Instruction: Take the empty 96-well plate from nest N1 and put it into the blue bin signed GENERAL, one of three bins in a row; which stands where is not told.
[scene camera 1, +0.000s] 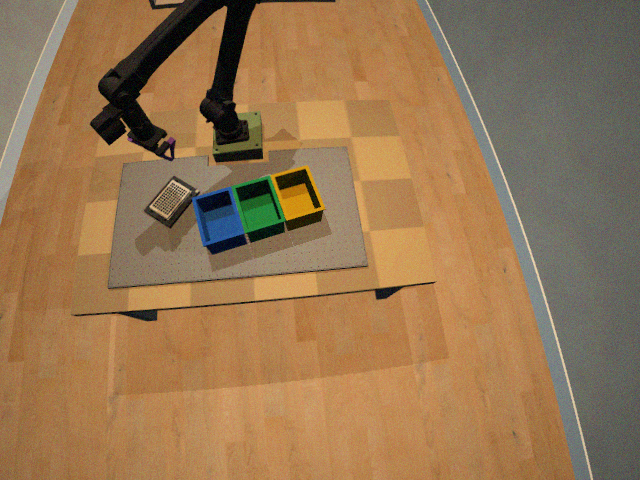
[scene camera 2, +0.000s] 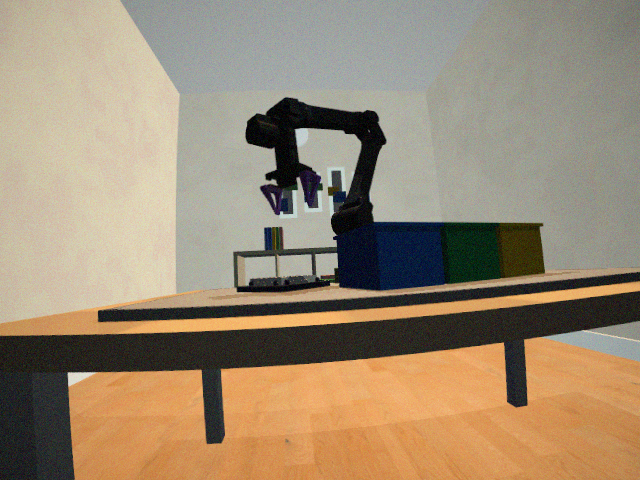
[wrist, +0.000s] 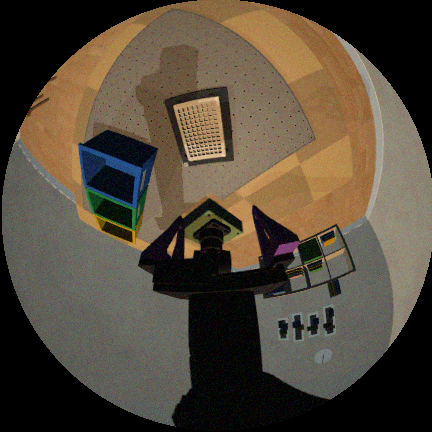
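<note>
The pale 96-well plate sits in the dark nest on the left part of the mat. Its wells look empty. In scene camera 2 the plate and nest show low, edge-on. The blue bin stands just right of the nest in scene camera 1, at the left end of the bin row; its inside looks empty. A pale label on its side shows in the wrist view, too small to read. My gripper is open and empty, high above the table, on the arm-base side of the nest.
The green bin and yellow bin continue the row right of the blue one. The arm's green base block stands behind the grey perforated mat. A low shelf stands far behind.
</note>
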